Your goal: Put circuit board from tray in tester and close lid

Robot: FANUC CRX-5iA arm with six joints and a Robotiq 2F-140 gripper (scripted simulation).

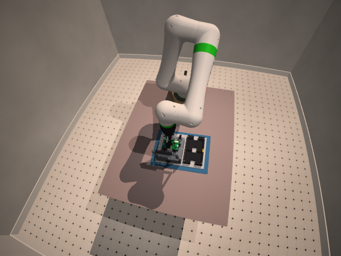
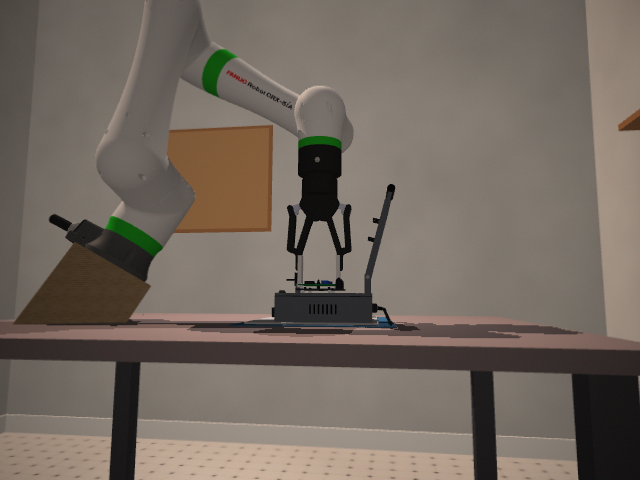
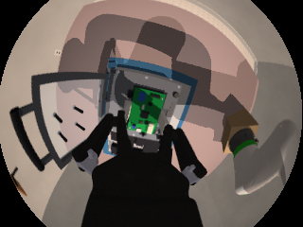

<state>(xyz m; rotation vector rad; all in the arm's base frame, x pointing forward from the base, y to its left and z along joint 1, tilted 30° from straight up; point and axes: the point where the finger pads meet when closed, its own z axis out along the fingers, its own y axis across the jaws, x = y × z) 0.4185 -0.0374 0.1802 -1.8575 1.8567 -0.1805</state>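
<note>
Right now the green circuit board is 2 cm below my hand. The rest, counted from my hand: latch hook 7 cm behind, 5 cm to the left, 1 cm below; then tester 4 cm to the left, 3 cm ahead, 1 cm above; then tester plate 3 cm below, 1 cm to the left, 1 cm ahead.
</note>
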